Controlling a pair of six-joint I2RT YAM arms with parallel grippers.
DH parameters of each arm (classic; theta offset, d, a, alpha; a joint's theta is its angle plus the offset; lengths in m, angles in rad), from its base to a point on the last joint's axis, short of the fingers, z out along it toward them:
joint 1: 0 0.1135 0.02 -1.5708
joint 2: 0 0 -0.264 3.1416
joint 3: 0.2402 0 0.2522 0
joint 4: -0.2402 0 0.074 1.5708
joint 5: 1.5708 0 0 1.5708
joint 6: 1.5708 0.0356 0 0
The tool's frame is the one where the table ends.
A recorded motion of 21 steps. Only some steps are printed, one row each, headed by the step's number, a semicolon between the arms.
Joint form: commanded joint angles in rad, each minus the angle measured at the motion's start. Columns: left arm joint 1, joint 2, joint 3, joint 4, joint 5, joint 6; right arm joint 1, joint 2, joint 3, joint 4, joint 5, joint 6.
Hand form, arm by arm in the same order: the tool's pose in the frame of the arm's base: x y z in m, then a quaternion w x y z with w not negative. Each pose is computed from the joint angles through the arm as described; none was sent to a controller.
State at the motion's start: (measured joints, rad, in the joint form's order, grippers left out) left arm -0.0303 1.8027 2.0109 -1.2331 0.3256 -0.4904; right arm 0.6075 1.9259 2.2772 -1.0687 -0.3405 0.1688
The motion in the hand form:
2: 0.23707 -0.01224 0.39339 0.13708 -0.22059 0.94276 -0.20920; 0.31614 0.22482 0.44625 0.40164 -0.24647 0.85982 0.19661
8: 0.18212 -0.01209 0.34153 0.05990 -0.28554 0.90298 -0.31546; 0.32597 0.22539 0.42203 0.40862 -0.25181 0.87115 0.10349
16: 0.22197 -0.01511 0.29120 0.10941 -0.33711 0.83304 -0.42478; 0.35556 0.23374 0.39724 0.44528 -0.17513 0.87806 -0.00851
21: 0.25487 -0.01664 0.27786 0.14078 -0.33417 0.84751 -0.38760; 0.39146 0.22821 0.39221 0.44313 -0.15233 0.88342 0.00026
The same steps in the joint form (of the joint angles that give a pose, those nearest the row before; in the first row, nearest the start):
2: 0.0287 -0.4033 -0.3578 -0.2097 0.0143 -0.0372; 0.0015 -0.0685 -0.0449 0.0465 0.2403 -0.0683
8: 0.0709 -0.6562 -0.7572 -0.1211 0.2529 -0.1787; 0.0030 -0.0704 -0.1392 0.0840 0.4025 -0.1498
16: 0.0666 -0.6593 -1.0312 0.4525 0.3827 -0.4808; 0.0020 0.0080 -0.1507 0.1816 0.6807 -0.1137
21: 0.0446 -0.5361 -1.0027 0.5590 0.2809 -0.4525; -0.0566 0.1384 0.0197 0.1475 0.6393 -0.1013

